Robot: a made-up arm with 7 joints. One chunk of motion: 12 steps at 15 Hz.
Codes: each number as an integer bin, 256 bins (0 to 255) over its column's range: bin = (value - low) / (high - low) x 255, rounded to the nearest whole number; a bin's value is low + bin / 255 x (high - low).
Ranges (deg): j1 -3.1..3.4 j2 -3..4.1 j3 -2.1..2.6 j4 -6.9..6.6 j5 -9.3..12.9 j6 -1.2..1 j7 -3.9..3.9
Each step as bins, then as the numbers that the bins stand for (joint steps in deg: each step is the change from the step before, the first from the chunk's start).
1 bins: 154 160 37 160 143 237 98
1 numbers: 0.825 1.455 -1.418 1.571 3.149 0.845 -0.902
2 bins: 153 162 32 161 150 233 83
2 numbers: 0.800 1.511 -1.510 1.624 3.759 0.810 -1.361
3 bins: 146 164 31 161 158 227 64
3 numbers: 0.622 1.566 -1.529 1.624 4.455 0.758 -1.942
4 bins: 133 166 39 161 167 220 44
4 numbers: 0.290 1.622 -1.381 1.624 5.239 0.698 -2.554
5 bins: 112 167 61 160 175 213 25
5 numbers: -0.245 1.650 -0.976 1.571 5.935 0.638 -3.135
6 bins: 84 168 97 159 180 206 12
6 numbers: -0.959 1.678 -0.312 1.518 6.371 0.577 -3.533
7 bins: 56 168 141 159 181 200 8
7 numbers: -1.673 1.678 0.499 1.518 6.458 0.525 -3.655
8 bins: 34 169 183 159 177 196 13
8 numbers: -2.233 1.705 1.273 1.518 6.109 0.491 -3.502
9 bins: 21 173 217 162 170 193 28
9 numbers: -2.565 1.817 1.900 1.676 5.500 0.465 -3.044
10 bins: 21 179 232 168 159 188 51
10 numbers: -2.565 1.984 2.176 1.994 4.542 0.422 -2.340
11 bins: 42 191 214 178 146 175 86
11 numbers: -2.029 2.318 1.844 2.524 3.411 0.310 -1.269
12 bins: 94 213 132 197 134 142 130
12 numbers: -0.704 2.931 0.333 3.529 2.366 0.025 0.076
